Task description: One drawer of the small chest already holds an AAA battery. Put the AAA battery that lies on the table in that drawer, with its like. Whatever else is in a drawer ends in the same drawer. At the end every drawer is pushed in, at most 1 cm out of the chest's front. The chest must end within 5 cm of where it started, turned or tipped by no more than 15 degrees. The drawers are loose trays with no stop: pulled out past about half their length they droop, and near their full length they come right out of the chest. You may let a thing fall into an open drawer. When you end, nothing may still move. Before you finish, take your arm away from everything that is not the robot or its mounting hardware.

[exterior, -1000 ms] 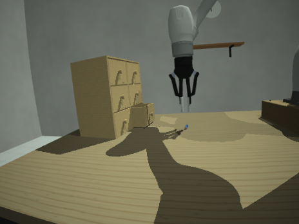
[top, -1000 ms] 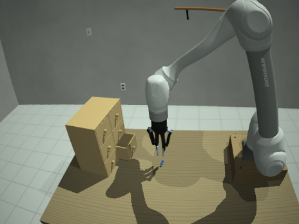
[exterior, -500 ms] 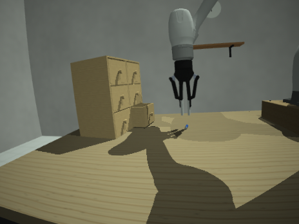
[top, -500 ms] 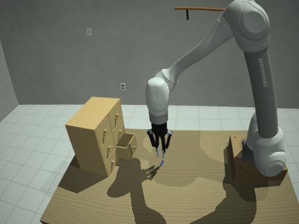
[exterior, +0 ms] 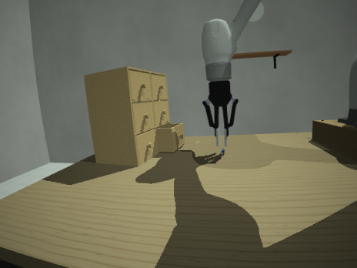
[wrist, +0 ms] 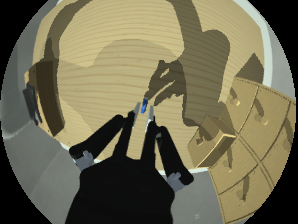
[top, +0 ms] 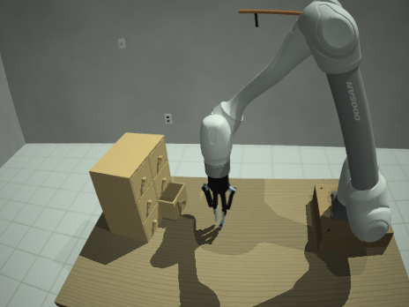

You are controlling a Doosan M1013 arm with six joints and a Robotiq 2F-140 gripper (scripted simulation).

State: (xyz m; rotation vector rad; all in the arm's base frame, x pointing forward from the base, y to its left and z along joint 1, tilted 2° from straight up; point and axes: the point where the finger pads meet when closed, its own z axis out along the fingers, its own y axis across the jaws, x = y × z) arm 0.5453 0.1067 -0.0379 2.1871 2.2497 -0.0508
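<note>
Now: the blue AAA battery 60 mm below my hand.
</note>
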